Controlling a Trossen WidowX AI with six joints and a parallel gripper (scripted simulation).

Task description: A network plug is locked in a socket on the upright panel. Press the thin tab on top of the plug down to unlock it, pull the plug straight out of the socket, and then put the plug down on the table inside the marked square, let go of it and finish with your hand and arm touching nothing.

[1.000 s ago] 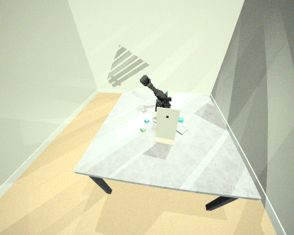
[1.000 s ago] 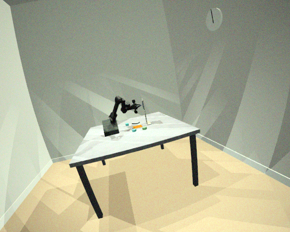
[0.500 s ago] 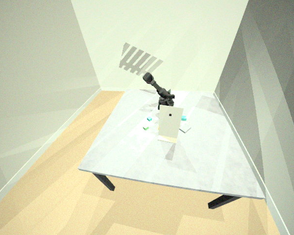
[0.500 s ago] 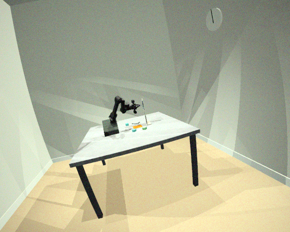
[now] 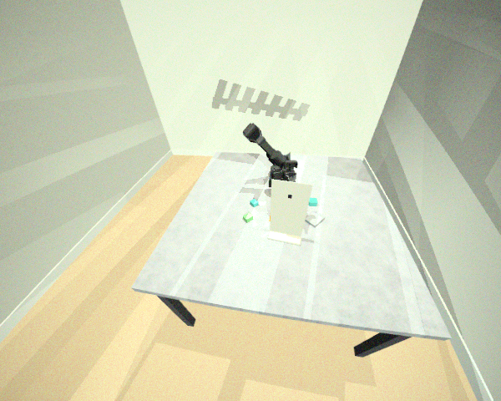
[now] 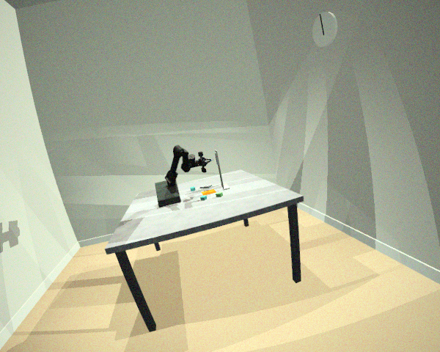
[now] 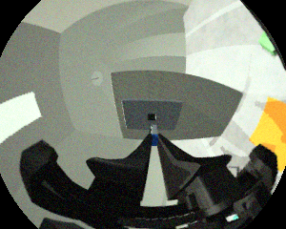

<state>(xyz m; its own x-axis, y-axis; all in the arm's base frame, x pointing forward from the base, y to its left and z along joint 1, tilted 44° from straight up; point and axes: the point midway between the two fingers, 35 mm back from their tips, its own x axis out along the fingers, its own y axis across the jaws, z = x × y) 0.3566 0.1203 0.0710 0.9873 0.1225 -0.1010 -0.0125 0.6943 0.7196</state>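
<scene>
My gripper tip is now 280 mm above the orange marked square, 90 mm past it and 40 mm to the left of it. Also, from my gripper tip: flat grey plate (270 mm below, 160 mm to the left, 80 mm behind); then upright panel (110 mm below, 70 mm ahead, 10 mm to the right); then blue plug (10 mm ahead).
</scene>
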